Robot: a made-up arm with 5 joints.
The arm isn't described. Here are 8 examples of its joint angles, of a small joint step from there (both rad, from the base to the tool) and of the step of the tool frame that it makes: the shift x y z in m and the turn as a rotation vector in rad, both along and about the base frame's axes.
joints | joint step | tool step
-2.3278 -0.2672 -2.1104 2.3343 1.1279 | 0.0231 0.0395 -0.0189 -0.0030 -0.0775 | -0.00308 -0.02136 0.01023 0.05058 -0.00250 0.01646
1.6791 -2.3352 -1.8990 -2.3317 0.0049 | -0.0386 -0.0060 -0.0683 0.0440 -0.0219 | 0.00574 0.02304 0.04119 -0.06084 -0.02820 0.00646
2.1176 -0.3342 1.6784 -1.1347 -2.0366 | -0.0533 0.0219 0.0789 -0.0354 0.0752 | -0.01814 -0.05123 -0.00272 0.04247 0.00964 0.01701
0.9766 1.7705 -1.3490 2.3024 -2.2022 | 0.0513 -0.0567 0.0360 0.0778 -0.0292 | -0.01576 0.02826 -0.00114 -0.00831 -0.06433 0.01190
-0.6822 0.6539 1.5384 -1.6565 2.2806 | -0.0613 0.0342 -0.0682 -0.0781 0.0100 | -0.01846 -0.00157 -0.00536 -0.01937 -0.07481 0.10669
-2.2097 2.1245 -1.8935 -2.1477 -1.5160 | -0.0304 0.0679 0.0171 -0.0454 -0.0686 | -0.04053 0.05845 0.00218 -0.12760 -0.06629 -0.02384
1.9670 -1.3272 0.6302 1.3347 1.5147 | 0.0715 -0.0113 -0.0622 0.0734 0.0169 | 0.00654 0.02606 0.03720 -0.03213 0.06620 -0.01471
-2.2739 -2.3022 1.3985 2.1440 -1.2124 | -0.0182 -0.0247 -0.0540 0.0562 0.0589 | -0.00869 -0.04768 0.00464 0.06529 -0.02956 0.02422
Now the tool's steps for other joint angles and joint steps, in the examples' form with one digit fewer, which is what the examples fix.
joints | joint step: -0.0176 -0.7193 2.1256 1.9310 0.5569 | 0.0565 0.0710 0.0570 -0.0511 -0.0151
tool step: -0.0934 -0.0318 -0.0022 -0.0492 0.1143 -0.0665
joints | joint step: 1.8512 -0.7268 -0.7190 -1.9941 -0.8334 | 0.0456 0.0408 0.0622 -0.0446 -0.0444
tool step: 0.0439 0.0346 0.0665 0.1224 -0.0879 -0.0345
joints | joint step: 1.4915 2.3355 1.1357 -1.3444 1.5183 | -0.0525 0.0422 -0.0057 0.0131 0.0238
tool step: 0.0328 -0.0106 -0.0201 0.0123 0.0110 0.0421
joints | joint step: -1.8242 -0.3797 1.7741 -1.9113 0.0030 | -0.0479 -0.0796 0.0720 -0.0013 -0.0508
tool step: -0.0009 0.0163 -0.0113 -0.0392 -0.0093 0.0309
